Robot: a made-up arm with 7 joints.
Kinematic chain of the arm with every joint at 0, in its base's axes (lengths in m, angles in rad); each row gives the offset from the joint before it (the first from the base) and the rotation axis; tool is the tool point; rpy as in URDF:
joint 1: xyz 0 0 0.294 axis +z
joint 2: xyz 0 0 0 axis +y
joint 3: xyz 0 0 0.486 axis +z
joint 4: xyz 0.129 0 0 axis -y
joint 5: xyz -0.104 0 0.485 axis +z
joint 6: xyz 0 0 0 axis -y
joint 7: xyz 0.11 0 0 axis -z
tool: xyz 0 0 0 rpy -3.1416 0 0
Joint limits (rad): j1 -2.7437..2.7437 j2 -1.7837..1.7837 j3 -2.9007..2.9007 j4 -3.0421..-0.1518 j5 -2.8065..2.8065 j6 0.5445..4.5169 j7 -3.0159..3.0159
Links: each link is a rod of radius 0.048 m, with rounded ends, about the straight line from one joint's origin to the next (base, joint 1, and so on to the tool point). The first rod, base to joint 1, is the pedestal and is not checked.
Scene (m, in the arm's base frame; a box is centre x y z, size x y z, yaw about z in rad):
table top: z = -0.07
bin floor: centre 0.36 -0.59 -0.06 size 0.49 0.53 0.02 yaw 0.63
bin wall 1: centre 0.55 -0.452 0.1 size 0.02 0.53 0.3 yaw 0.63
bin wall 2: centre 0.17 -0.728 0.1 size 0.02 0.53 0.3 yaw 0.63
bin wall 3: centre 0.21 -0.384 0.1 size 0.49 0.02 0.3 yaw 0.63
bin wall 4: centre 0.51 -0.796 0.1 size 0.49 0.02 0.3 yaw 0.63
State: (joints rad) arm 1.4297 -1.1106 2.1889 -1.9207 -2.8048 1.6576 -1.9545
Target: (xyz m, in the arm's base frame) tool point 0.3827 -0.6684 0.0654
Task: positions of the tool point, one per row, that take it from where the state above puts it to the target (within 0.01 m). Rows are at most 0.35 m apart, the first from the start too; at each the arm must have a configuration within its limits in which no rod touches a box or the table.
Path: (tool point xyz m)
1: -0.4234 -0.6583 0.1489
2: -0.1295 -0.7577 0.2555
3: 0.1557 -0.7062 0.3820
4: 0.3584 -0.5279 0.5058
5: 0.4042 -0.5915 0.4235
6: 0.4280 -0.6372 0.3160
7: 0.4216 -0.6627 0.1924
8: 0.3827 -0.6684 0.0654

